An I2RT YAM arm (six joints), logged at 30 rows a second.
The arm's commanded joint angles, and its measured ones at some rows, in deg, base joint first. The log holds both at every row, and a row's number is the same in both.
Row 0, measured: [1.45 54.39 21.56 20.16 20.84 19.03]
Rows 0 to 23, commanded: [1.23 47.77 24.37 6.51 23.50 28.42]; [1.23 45.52 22.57 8.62 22.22 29.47]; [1.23 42.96 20.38 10.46 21.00 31.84]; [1.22 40.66 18.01 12.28 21.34 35.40]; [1.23 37.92 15.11 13.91 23.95 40.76]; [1.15 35.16 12.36 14.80 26.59 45.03]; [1.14 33.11 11.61 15.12 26.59 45.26]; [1.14 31.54 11.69 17.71 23.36 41.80]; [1.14 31.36 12.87 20.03 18.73 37.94]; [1.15 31.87 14.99 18.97 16.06 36.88]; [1.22 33.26 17.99 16.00 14.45 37.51]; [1.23 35.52 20.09 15.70 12.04 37.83]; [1.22 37.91 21.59 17.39 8.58 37.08]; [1.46 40.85 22.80 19.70 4.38 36.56]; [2.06 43.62 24.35 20.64 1.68 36.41]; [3.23 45.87 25.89 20.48 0.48 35.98]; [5.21 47.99 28.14 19.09 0.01 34.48]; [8.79 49.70 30.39 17.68 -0.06 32.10]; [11.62 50.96 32.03 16.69 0.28 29.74]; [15.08 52.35 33.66 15.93 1.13 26.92]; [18.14 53.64 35.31 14.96 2.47 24.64]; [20.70 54.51 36.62 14.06 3.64 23.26]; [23.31 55.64 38.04 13.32 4.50 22.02]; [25.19 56.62 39.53 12.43 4.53 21.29]
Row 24, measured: [21.26 55.29 36.01 15.53 4.49 27.81]
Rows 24 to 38, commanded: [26.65 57.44 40.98 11.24 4.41 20.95]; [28.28 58.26 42.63 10.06 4.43 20.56]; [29.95 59.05 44.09 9.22 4.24 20.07]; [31.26 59.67 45.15 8.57 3.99 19.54]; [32.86 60.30 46.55 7.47 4.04 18.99]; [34.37 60.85 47.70 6.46 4.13 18.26]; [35.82 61.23 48.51 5.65 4.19 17.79]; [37.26 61.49 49.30 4.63 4.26 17.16]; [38.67 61.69 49.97 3.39 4.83 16.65]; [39.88 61.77 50.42 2.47 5.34 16.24]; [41.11 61.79 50.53 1.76 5.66 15.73]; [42.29 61.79 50.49 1.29 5.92 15.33]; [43.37 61.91 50.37 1.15 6.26 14.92]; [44.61 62.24 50.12 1.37 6.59 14.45]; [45.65 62.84 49.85 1.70 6.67 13.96]
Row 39, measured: [43.51 61.84 49.28 4.16 4.93 16.88]
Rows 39 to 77, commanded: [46.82 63.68 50.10 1.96 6.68 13.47]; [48.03 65.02 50.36 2.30 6.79 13.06]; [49.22 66.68 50.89 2.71 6.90 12.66]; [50.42 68.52 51.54 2.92 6.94 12.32]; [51.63 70.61 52.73 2.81 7.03 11.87]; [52.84 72.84 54.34 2.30 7.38 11.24]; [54.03 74.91 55.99 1.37 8.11 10.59]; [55.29 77.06 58.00 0.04 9.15 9.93]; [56.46 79.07 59.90 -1.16 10.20 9.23]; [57.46 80.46 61.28 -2.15 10.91 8.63]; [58.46 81.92 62.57 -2.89 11.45 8.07]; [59.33 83.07 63.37 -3.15 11.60 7.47]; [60.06 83.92 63.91 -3.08 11.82 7.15]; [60.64 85.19 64.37 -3.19 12.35 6.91]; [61.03 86.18 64.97 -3.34 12.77 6.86]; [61.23 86.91 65.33 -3.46 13.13 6.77]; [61.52 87.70 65.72 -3.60 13.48 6.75]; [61.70 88.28 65.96 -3.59 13.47 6.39]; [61.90 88.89 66.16 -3.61 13.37 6.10]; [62.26 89.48 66.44 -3.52 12.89 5.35]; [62.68 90.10 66.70 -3.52 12.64 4.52]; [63.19 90.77 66.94 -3.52 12.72 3.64]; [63.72 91.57 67.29 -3.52 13.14 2.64]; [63.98 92.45 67.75 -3.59 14.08 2.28]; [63.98 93.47 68.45 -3.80 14.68 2.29]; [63.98 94.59 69.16 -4.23 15.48 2.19]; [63.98 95.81 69.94 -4.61 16.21 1.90]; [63.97 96.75 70.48 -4.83 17.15 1.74]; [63.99 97.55 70.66 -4.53 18.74 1.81]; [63.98 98.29 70.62 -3.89 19.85 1.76]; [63.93 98.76 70.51 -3.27 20.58 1.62]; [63.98 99.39 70.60 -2.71 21.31 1.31]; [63.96 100.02 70.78 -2.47 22.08 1.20]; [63.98 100.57 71.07 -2.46 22.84 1.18]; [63.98 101.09 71.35 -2.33 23.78 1.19]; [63.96 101.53 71.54 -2.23 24.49 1.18]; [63.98 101.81 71.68 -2.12 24.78 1.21]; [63.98 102.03 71.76 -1.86 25.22 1.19]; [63.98 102.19 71.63 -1.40 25.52 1.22]
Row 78, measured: [64.01 101.45 70.04 -2.59 22.11 1.67]
